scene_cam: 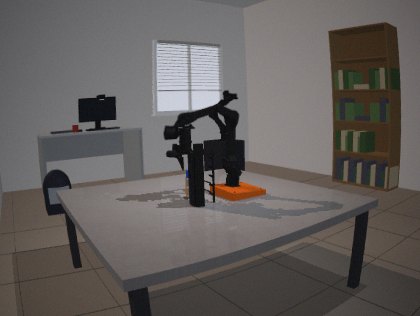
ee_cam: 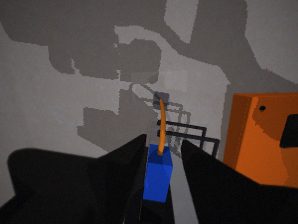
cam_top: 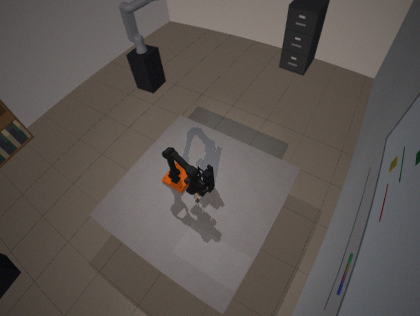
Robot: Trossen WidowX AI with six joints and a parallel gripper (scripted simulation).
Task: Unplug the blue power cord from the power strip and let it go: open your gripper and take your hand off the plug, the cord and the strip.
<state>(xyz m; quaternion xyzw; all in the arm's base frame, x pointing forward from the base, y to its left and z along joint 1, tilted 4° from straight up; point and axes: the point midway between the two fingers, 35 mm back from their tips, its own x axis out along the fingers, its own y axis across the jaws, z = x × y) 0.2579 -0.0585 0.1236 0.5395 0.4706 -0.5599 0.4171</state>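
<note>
Right now the blue plug is 1 cm ahead of my gripper tip, 6 cm to the left of it and 1 cm below it. The rest, counted from my gripper tip: black upright block 3 cm ahead, 16 cm to the left; then grey square 1 cm to the right, 14 cm below.
</note>
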